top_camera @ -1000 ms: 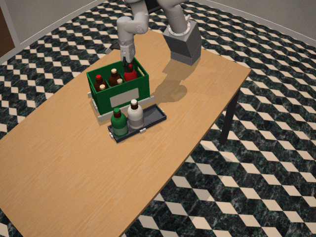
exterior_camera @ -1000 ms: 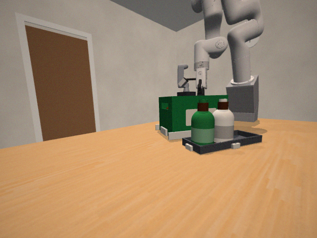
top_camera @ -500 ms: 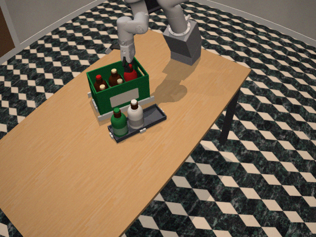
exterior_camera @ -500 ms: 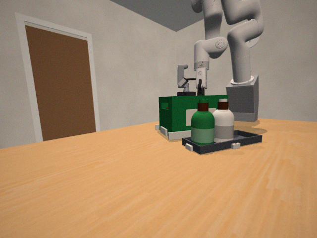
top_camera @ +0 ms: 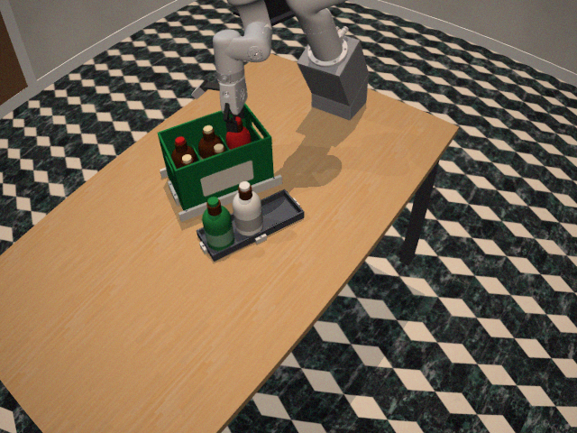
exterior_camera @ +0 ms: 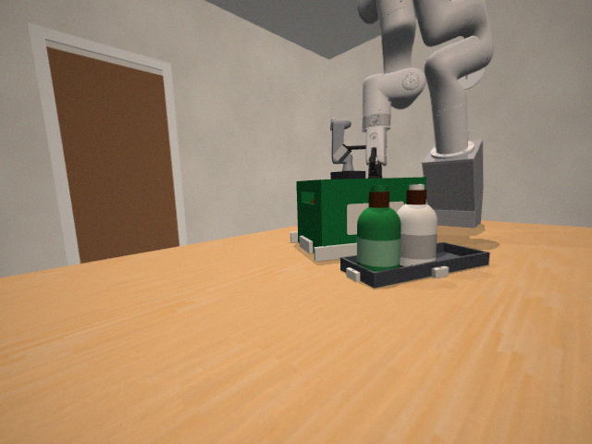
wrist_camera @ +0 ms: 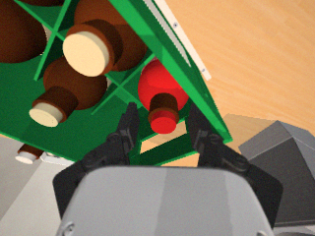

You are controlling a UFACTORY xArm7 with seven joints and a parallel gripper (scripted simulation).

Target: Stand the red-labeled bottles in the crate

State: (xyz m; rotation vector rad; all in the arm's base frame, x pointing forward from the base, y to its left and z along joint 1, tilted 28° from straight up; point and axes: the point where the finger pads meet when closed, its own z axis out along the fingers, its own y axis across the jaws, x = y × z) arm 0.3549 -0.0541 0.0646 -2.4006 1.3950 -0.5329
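Now: the red-labeled bottle 7 cm below my hand. Round my hand: green crate 10 cm ahead, 8 cm below, 1 cm to the left; then tray 22 cm to the left, 16 cm ahead, 15 cm below; then white bottle 21 cm to the left, 16 cm ahead, 8 cm below.
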